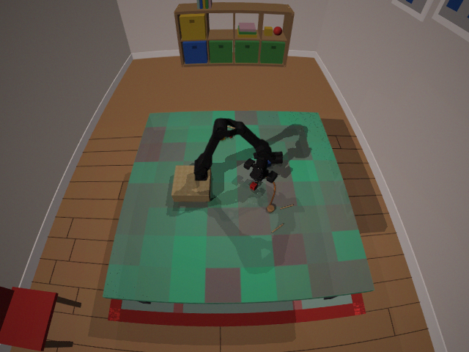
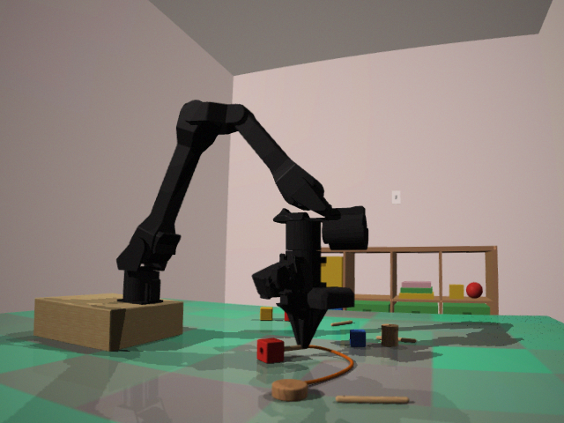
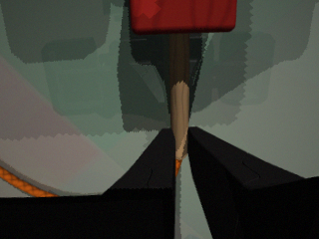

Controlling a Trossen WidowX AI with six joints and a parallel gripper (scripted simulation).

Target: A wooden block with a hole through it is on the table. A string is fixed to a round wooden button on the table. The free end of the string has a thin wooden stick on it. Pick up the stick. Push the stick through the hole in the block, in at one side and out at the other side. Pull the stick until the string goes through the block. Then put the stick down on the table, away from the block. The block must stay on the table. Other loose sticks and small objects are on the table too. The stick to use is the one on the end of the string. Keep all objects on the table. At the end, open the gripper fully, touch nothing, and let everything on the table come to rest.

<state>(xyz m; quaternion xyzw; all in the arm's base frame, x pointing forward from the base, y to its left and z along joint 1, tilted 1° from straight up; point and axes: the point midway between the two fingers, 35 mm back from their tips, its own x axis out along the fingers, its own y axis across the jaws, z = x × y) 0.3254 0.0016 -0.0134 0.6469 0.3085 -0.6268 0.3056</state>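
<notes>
Now: the thin wooden stick 10 mm behind my gripper tip and 10 mm to the right of it. The rest, counted from my gripper tip: red block: 40 mm behind, 50 mm to the right; then wooden cylinder: 130 mm ahead, 140 mm to the left; then blue cube: 70 mm ahead, 110 mm to the left.
</notes>
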